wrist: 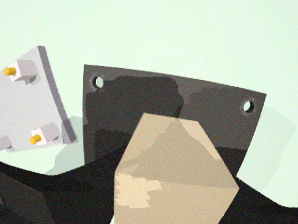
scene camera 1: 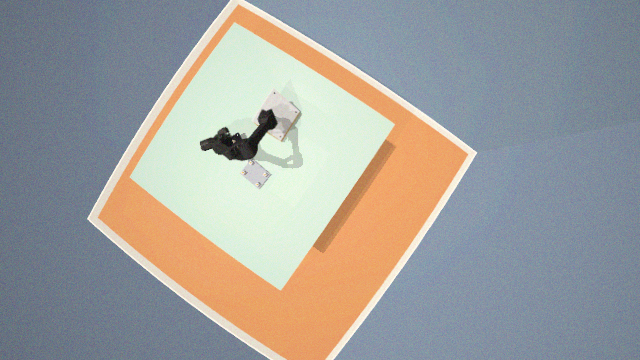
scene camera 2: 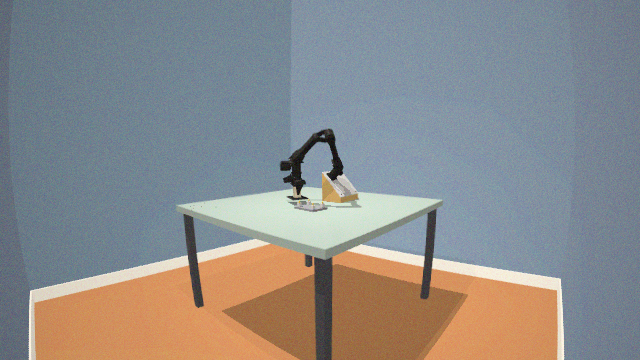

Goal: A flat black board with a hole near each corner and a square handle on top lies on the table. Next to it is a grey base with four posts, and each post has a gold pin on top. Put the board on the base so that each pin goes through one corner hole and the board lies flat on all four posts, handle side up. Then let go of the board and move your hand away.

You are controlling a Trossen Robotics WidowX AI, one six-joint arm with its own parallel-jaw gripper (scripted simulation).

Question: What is my gripper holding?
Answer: A black board.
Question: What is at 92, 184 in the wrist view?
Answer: My gripper.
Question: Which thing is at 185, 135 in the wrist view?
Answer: A black board.
